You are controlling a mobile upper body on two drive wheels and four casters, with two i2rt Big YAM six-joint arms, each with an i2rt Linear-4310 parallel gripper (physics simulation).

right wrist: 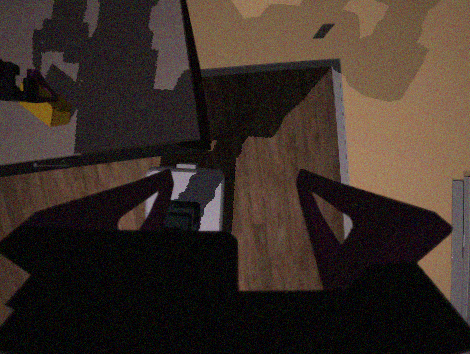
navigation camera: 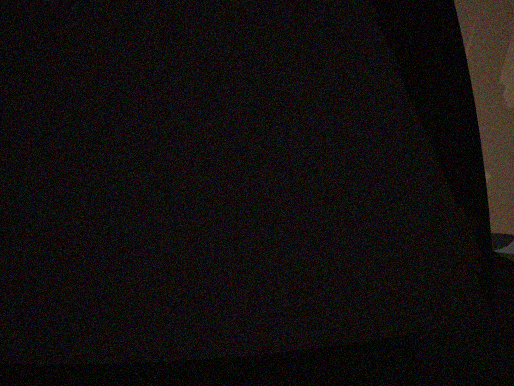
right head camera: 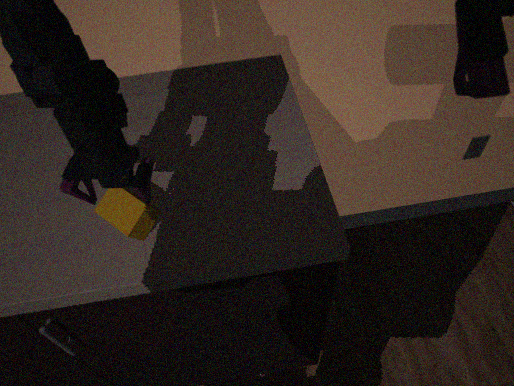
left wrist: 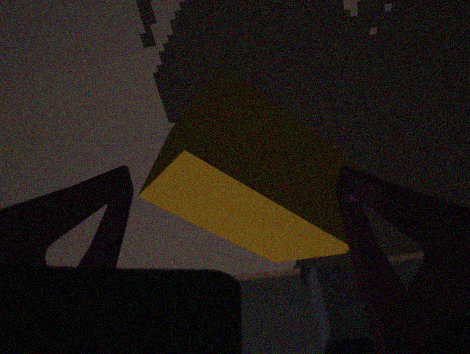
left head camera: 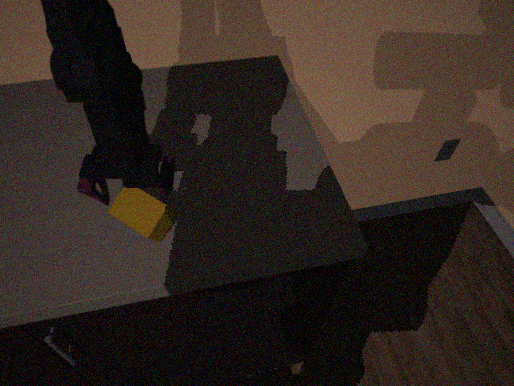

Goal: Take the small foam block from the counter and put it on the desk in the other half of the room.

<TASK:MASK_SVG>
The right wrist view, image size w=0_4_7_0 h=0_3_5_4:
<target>my right gripper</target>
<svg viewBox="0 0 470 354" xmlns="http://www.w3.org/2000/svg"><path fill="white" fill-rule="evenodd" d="M0 241L0 254L30 274L30 277L5 304L14 310L0 326L0 351L10 354L461 354L470 351L470 326L417 263L446 239L453 231L453 227L434 211L339 183L305 169L299 170L296 187L323 290L239 291L238 240L234 235L224 231L163 231L174 187L170 169L128 184L37 211ZM312 192L350 217L352 229L342 245L322 216ZM158 192L152 208L139 230L118 229L118 222L122 216Z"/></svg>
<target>yellow foam block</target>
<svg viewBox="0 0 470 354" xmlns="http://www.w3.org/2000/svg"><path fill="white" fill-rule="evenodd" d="M69 124L72 105L56 92L58 95L57 102L20 102L20 105L49 127ZM39 85L39 96L51 97L51 95Z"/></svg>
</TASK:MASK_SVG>
